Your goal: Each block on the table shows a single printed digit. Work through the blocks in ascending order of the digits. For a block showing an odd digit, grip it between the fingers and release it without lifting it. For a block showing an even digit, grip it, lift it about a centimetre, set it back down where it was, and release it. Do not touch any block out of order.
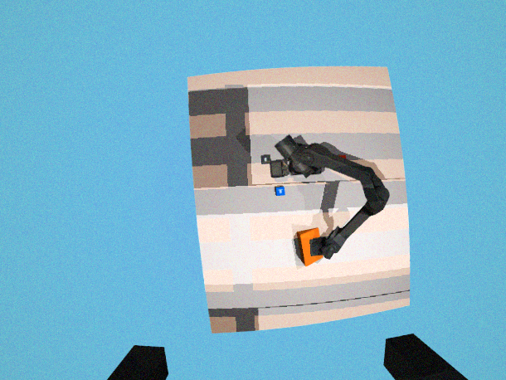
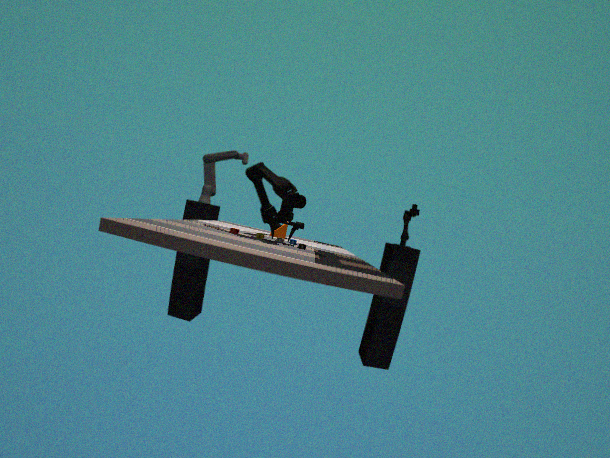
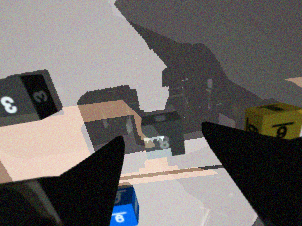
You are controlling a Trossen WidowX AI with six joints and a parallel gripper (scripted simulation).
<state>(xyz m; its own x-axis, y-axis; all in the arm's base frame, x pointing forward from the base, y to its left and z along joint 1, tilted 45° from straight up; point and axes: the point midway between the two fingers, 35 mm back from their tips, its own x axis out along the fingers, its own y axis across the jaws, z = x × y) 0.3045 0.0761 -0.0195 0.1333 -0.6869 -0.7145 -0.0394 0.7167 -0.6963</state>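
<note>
Right now the blue block is 80 mm behind my gripper tip and 50 mm to the left of it. Also, from my gripper tip: yellow block 10 mm behind, 90 mm to the right; then dark block 40 mm ahead, 100 mm to the left; then red block 30 mm ahead, 210 mm to the right.
</note>
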